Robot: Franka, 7 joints.
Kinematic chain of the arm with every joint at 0, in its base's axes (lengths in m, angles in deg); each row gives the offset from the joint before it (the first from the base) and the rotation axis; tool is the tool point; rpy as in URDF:
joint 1: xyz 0 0 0.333 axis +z
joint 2: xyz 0 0 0 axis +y
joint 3: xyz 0 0 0.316 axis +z
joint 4: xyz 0.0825 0 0 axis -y
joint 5: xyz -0.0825 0 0.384 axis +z
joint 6: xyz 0 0 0 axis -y
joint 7: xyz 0.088 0 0 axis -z
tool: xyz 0 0 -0.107 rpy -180 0 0
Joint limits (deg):
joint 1: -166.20..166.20
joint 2: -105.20..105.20
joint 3: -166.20..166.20
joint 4: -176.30..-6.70
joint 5: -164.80..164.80
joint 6: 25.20..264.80
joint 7: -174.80..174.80
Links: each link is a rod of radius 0.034 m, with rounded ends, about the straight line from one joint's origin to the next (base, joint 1, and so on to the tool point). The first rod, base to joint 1, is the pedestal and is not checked.
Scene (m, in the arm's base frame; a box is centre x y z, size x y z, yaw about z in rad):
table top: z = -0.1
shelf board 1: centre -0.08 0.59 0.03 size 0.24 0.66 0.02 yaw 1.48
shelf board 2: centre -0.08 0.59 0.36 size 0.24 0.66 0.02 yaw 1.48
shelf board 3: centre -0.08 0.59 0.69 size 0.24 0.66 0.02 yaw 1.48
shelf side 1: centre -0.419 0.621 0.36 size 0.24 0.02 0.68 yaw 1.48
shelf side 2: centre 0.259 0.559 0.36 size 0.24 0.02 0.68 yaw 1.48
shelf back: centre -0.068 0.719 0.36 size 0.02 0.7 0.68 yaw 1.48
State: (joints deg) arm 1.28 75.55 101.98 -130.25 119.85 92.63 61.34
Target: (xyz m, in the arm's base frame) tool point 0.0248 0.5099 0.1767
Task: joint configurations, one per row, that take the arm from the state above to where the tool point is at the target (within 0.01 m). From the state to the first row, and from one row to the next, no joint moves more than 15 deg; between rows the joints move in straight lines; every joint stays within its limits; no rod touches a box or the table.
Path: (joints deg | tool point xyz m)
1: -7.31 81.95 104.96 -143.50 115.36 87.61 61.34 | 0.0410 0.4216 0.5499
2: -15.91 88.35 107.95 -156.74 110.88 82.59 61.34 | 0.0300 0.3296 0.5520
3: -15.85 84.13 94.39 -159.05 112.46 86.38 61.34 | 0.0142 0.3670 0.4563
4: -15.80 79.92 80.83 -161.35 114.04 90.17 61.34 | 0.0059 0.3765 0.3564
5: -15.74 75.70 67.28 -163.66 115.63 93.96 61.34 | 0.0042 0.3594 0.2608
6: -15.69 71.49 53.72 -165.96 117.21 97.74 61.34 | 0.0075 0.3191 0.1767
7: -8.26 75.53 57.13 -155.44 119.18 98.98 61.34 | 0.0203 0.3814 0.1689
8: -0.84 79.57 60.55 -144.92 121.15 100.22 61.34 | 0.0258 0.4461 0.1699
9: 6.59 83.61 63.97 -134.39 123.12 101.46 61.34 | 0.0248 0.5099 0.1767

